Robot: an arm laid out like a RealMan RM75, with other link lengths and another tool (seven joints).
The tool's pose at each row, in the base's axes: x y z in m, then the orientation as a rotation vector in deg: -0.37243 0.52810 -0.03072 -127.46 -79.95 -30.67; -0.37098 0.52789 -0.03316 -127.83 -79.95 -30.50; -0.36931 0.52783 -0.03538 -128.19 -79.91 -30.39; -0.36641 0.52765 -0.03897 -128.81 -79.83 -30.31; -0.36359 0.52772 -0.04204 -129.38 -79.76 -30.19; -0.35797 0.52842 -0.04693 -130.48 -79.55 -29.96; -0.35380 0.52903 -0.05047 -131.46 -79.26 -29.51; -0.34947 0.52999 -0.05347 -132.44 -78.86 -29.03; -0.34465 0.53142 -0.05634 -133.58 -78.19 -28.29; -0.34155 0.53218 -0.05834 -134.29 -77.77 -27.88; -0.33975 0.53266 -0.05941 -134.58 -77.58 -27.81; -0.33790 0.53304 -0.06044 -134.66 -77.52 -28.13
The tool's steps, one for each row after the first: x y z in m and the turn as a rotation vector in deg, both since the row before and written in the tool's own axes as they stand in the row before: -0.00089 0.00182 0.00200 -0.19 -0.27 0.12; -0.00056 0.00192 0.00193 -0.20 -0.22 0.13; -0.00086 0.00330 0.00311 -0.40 -0.32 0.21; -0.00040 0.00303 0.00284 -0.35 -0.32 0.20; 0.00031 0.00558 0.00498 -0.66 -0.59 0.43; 0.00041 0.00404 0.00371 -0.44 -0.61 0.49; 0.00109 0.00392 0.00348 -0.41 -0.58 0.57; 0.00180 0.00410 0.00367 -0.35 -0.70 0.82; 0.00103 0.00270 0.00242 -0.25 -0.41 0.50; 0.00069 0.00152 0.00135 -0.14 -0.11 0.20; 0.00067 0.00160 0.00127 -0.20 0.15 0.00
